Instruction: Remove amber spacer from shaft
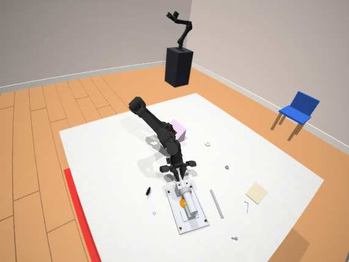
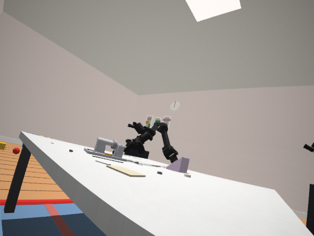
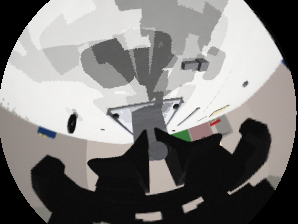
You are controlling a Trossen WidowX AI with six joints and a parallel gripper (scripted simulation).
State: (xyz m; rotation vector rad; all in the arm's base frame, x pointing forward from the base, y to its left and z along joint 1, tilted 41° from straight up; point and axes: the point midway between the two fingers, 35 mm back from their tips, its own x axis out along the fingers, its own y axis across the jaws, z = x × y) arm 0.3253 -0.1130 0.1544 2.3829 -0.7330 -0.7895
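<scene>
My gripper tip is now 9 cm short of the amber spacer, 4 cm above it and 3 cm to the left of it. The rest, counted from my gripper tip: grey bar 18 cm ahead, 11 cm to the left, 5 cm below; black piece 15 cm to the right, 6 cm behind, 3 cm below; steel shaft 3 cm ahead, 3 cm above, 1 cm to the right.
</scene>
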